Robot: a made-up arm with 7 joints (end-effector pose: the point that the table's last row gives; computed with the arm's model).
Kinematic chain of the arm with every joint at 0, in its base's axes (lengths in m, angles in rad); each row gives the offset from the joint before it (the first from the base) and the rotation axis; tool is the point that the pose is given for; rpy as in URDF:
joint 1: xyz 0 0 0.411 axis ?
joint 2: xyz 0 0 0 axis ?
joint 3: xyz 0 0 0.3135 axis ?
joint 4: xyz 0.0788 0 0 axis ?
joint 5: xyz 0.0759 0 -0.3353 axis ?
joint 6: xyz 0 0 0 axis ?
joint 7: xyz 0.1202 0 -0.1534 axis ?
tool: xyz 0 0 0 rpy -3.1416 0 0
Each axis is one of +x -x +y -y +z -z.
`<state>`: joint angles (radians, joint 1 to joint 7).
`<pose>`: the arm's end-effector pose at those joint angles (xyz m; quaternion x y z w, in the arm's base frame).
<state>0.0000 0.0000 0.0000 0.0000 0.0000 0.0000 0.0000</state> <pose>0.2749 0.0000 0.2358 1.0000 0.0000 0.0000 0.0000</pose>
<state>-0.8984 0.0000 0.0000 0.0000 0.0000 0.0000 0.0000</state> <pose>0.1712 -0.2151 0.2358 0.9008 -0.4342 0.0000 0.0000</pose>
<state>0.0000 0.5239 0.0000 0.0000 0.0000 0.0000 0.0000</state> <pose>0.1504 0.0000 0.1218 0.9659 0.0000 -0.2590 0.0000</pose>
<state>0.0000 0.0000 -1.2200 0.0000 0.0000 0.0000 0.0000</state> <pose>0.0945 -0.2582 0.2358 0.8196 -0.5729 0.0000 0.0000</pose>
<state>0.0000 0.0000 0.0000 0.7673 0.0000 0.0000 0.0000</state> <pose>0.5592 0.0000 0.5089 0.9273 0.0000 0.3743 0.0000</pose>
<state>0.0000 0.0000 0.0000 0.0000 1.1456 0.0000 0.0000</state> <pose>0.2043 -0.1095 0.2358 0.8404 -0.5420 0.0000 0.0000</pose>
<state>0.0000 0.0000 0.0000 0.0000 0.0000 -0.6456 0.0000</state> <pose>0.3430 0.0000 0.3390 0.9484 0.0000 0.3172 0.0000</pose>
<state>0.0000 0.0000 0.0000 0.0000 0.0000 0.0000 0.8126</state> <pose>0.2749 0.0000 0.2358 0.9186 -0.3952 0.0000 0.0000</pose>
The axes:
joint 1: +z
joint 2: +y
joint 3: +z
joint 4: -y
joint 5: -z
joint 6: +y
joint 7: -z

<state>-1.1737 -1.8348 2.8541 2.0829 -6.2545 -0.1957 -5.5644</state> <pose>-0.1374 0.6111 -0.1243 -0.7528 -0.6076 -0.1726 0.1856</pose>
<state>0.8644 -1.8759 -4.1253 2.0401 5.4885 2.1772 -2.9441</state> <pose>-0.5570 -0.0016 0.1768 -0.2873 0.0572 -0.2797 0.9143</pose>
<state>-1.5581 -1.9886 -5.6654 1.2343 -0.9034 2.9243 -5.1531</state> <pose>0.0575 0.3266 0.5844 -0.2984 -0.8751 0.1772 0.3373</pose>
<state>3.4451 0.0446 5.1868 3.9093 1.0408 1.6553 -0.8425</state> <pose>0.0297 -0.2664 1.0455 0.4885 -0.3719 -0.4443 0.6524</pose>
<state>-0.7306 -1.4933 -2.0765 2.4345 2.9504 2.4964 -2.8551</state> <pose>-0.5694 0.4097 0.4646 -0.3098 0.3593 -0.1723 0.8633</pose>
